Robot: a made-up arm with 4 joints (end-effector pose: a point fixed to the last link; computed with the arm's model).
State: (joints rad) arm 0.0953 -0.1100 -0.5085 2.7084
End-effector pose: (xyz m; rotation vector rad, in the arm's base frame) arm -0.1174 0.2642 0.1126 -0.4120 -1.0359 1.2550
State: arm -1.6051 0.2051 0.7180 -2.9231
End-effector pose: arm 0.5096 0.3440 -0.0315 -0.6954 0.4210 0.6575
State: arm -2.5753 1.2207 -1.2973 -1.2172
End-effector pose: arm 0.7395 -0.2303 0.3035 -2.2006 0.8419 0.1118
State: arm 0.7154 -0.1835 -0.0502 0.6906
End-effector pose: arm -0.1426 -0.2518 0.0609 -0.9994 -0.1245 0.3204
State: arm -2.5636 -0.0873 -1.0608 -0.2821
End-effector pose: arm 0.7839 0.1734 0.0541 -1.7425 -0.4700 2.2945
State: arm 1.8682 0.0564 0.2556 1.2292
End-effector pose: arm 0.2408 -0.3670 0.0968 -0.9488 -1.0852 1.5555
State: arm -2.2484 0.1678 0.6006 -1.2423
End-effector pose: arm 0.7905 0.2833 0.0244 -0.2792 -0.6413 1.2265
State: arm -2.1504 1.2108 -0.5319 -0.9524
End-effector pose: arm 0.8392 0.0035 0.2059 -1.6832 -0.1759 0.6506
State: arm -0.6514 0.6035 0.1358 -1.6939
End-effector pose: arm 0.1391 0.6614 0.0896 -0.5156 -1.0769 1.8704
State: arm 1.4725 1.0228 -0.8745 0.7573
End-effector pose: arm -0.2209 -0.3961 0.0205 -0.2287 0.6736 0.2039
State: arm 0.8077 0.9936 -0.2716 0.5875
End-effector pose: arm -0.4079 -0.1309 0.0678 -0.6146 0.7546 -0.5652
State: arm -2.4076 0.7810 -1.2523 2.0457
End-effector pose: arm 0.5601 0.0231 0.0770 -0.7271 -0.4121 -2.7773
